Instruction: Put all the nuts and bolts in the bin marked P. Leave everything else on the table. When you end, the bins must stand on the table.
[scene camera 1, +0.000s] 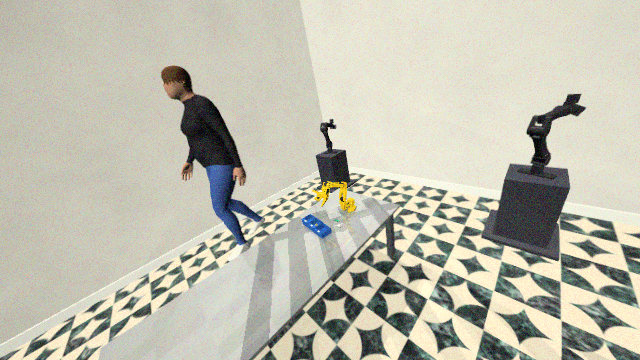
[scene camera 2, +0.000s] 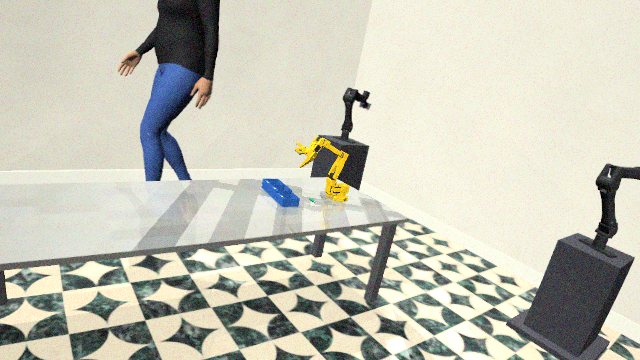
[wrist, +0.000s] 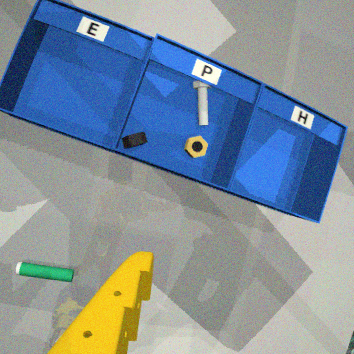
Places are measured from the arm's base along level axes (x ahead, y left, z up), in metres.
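Where they show: end effector, tool point: (scene camera 1: 321, 206) (scene camera 2: 299, 166) (wrist: 151, 269); arm's base, origin of the base link: (scene camera 1: 347, 209) (scene camera 2: 333, 197).
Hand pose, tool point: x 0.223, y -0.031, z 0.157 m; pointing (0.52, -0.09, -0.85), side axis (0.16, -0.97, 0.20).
Each offset is from my tool point to the centre of the thing. "spot": to the spot under its first point.
Three joined blue bins marked E (wrist: 75, 75), P {spot: 0.082 m ahead, 0.019 m right, 0.150 m down} (wrist: 175, 105) and H {spot: 0.062 m ahead, 0.112 m right, 0.150 m down} (wrist: 270, 155) stand on the table; the blue row {spot: 0.093 m ahead, 0.014 m left, 0.111 m down} (scene camera 1: 316, 226) (scene camera 2: 280, 192) shows in both scene views. Inside P lie a grey bolt {0.088 m ahead, 0.039 m right, 0.145 m down} (wrist: 203, 106) beneath the label, a brass nut {0.052 m ahead, 0.042 m right, 0.146 m down} (wrist: 189, 146) near the front wall and a black nut {0.046 m ahead, 0.007 m left, 0.142 m down} (wrist: 134, 140) in the corner nearest E. My gripper (scene camera 1: 318, 198) (scene camera 2: 300, 156) (wrist: 143, 264) is fully open and empty, raised high above the table; one notched jaw shows in the wrist view. A green cylinder with a white end {0.072 m back, 0.055 m left, 0.152 m down} (wrist: 47, 272) (scene camera 2: 312, 200) lies on the table outside the bins.
The yellow arm's base (scene camera 1: 348, 205) (scene camera 2: 337, 192) stands near the table's end, beyond the green cylinder. A small pale thing {0.028 m back, 0.112 m left, 0.149 m down} (scene camera 1: 338, 226) shows beside the cylinder in scene view 1, too small to name. A person (scene camera 1: 207, 130) (scene camera 2: 180, 50) stands behind the table. Two black arms stand on pedestals off the table.
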